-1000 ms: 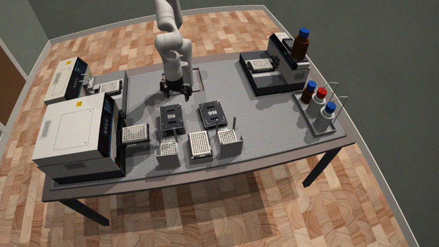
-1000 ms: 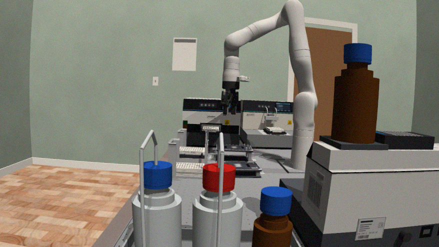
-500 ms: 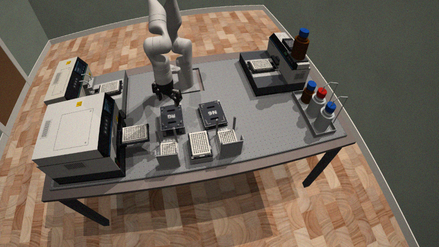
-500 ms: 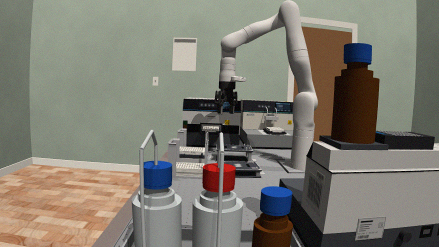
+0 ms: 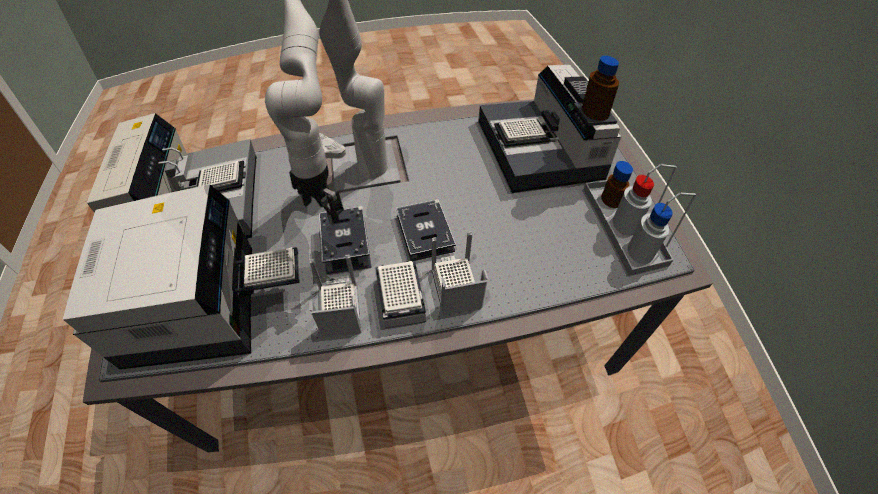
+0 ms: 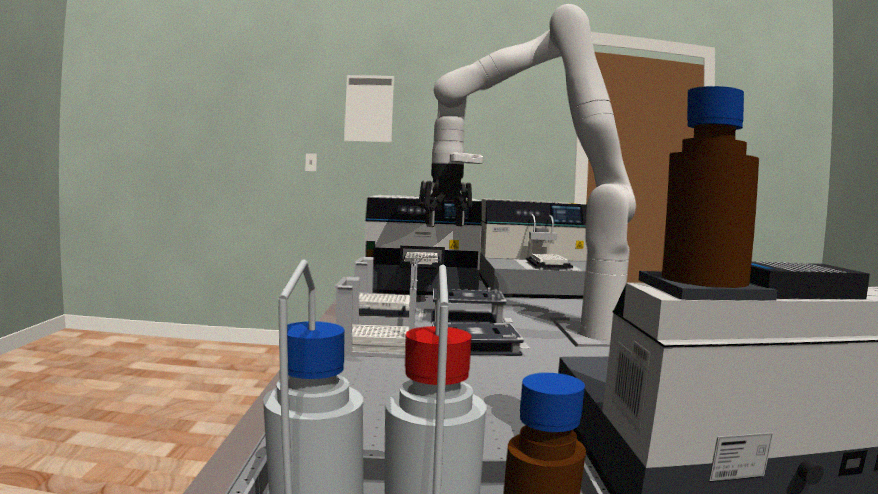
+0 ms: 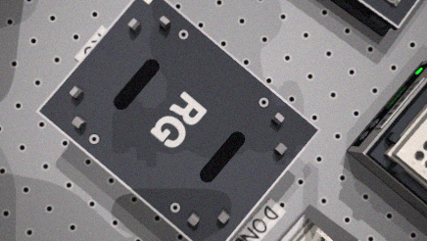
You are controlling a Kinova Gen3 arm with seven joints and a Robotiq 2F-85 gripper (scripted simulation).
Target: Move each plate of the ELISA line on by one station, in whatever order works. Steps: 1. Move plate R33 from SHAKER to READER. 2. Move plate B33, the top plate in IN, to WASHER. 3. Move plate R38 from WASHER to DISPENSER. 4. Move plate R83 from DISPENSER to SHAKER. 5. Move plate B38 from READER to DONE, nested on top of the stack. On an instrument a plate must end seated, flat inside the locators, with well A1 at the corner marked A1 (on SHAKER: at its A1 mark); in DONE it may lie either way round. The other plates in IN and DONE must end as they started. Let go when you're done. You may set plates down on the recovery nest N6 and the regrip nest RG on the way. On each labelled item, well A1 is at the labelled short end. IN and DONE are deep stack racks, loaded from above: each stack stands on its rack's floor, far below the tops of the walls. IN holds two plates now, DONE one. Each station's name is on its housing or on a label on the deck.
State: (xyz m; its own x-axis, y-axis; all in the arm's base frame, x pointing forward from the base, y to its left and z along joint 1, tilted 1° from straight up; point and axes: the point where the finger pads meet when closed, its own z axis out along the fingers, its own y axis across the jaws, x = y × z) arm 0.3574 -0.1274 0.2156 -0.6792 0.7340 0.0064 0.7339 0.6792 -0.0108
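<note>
My gripper is now 15 cm to the left of the dark reader tray, 11 cm above it and 6 cm short of it. From my hand the other things lie so: regrip nest RG (16 cm below, 6 cm behind, 3 cm to the left); then reader housing (44 cm to the right, 7 cm ahead, 2 cm above); then recovery nest N6 (25 cm to the left, 19 cm below, 7 cm behind).
</note>
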